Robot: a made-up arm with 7 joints.
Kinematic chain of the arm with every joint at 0, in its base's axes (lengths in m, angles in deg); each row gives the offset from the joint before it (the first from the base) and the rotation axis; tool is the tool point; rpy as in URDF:
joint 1: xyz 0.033 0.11 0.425 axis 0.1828 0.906 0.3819
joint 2: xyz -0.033 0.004 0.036 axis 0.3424 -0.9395 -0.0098
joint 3: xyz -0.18 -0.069 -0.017 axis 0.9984 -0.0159 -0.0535
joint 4: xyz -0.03 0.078 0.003 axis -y
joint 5: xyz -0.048 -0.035 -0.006 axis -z
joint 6: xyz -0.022 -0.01 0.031 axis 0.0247 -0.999 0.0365
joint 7: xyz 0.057 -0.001 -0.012 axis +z
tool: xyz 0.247 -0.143 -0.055 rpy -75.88 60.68 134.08
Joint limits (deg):
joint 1: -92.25..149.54
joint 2: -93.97..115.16
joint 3: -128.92..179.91
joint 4: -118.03..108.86
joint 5: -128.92..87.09
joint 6: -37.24..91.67
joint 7: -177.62..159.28
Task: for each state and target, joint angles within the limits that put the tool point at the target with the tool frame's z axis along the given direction. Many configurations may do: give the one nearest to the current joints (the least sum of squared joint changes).
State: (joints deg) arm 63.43 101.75 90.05 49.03 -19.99 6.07 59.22
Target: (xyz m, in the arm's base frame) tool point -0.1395 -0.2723 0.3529 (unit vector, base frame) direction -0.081 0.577 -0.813
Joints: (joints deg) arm 56.68 65.68 99.20 33.90 3.89 50.53 70.87
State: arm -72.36 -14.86 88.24 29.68 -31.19 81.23 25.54
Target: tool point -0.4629 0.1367 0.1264 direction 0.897 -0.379 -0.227
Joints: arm -91.34 -46.26 90.15 45.51 -23.13 80.25 10.57
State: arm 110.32 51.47 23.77 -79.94 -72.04 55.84 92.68
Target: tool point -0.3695 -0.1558 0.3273 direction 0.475 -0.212 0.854
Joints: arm 62.30 85.80 51.61 -55.18 -104.49 34.89 111.89
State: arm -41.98 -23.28 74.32 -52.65 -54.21 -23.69 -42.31
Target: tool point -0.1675 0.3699 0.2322 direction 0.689 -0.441 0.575
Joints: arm -66.39 28.06 86.09 -44.27 -88.05 -26.51 -3.54
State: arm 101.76 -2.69 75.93 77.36 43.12 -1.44 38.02
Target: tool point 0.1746 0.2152 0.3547 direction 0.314 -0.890 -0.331
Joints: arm 109.33 -43.20 15.35 55.18 16.68 -5.13 60.13
